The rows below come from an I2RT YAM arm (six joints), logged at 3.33 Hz.
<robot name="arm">
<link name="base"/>
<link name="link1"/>
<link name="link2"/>
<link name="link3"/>
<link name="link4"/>
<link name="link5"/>
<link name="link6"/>
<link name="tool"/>
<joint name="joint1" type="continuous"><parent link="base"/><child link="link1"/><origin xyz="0 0 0.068"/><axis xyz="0 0 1"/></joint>
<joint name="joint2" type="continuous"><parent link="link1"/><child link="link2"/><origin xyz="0.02 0.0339 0.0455" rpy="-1.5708 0 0"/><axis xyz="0 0 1"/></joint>
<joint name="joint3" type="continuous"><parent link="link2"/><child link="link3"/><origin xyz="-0.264 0 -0.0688" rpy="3.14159 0 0"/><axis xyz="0 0 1"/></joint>
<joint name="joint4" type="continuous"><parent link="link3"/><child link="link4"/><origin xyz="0.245 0.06 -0.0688"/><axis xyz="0 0 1"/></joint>
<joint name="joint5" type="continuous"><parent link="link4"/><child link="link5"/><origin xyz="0.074 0.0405 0.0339" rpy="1.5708 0 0"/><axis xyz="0 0 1"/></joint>
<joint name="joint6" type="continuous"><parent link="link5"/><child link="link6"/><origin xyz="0.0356 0 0.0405" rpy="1.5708 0 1.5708"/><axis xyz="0 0 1"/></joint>
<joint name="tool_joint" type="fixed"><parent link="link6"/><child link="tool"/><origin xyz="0 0 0" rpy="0 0 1.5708"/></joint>
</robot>
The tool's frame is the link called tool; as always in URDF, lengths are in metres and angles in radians. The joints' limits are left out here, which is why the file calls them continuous.
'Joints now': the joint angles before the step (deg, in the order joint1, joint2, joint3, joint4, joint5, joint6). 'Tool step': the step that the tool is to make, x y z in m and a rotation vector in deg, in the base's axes. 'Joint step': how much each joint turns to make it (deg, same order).
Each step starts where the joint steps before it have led.
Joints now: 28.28 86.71 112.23 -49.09 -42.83 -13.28
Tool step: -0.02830 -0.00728 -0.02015 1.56 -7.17 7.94
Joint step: 0.99 -9.07 -14.49 7.79 -5.64 -6.54
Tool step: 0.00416 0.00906 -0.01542 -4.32 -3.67 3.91
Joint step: 1.22 1.76 -0.34 -3.89 -0.17 -9.35
